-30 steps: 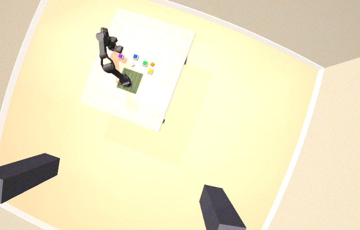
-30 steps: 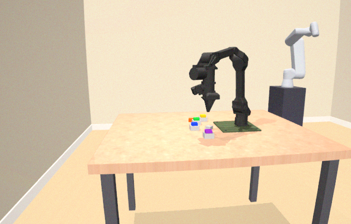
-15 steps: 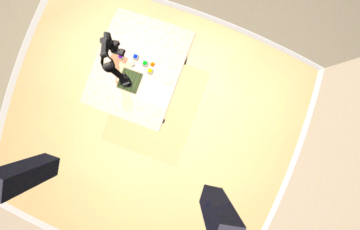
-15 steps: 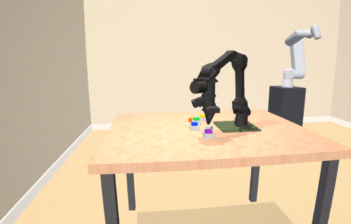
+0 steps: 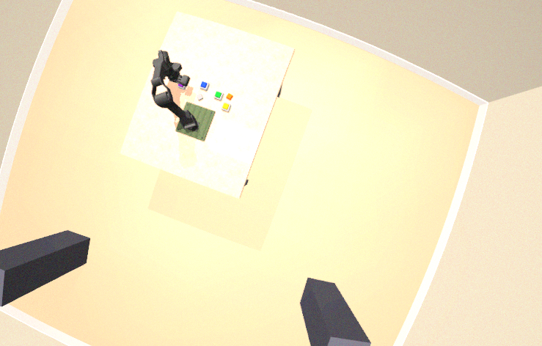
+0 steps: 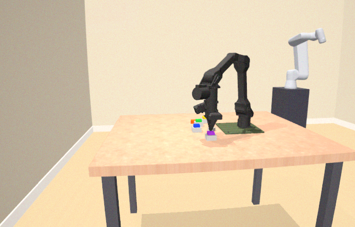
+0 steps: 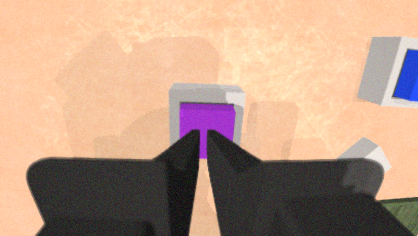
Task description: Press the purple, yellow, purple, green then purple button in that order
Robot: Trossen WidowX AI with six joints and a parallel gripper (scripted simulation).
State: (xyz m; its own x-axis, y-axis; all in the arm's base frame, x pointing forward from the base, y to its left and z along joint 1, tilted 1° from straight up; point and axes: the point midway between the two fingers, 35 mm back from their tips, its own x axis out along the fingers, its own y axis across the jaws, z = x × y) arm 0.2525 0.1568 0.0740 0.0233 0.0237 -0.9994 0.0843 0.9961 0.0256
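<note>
The purple button lies 1 cm below my gripper tip. Also, from my gripper tip: blue button (15 cm to the right, 3 cm ahead, 1 cm below); small grey block (14 cm to the right, 5 cm behind, 3 cm below); green button (27 cm to the right, 2 cm behind, 1 cm below).
</note>
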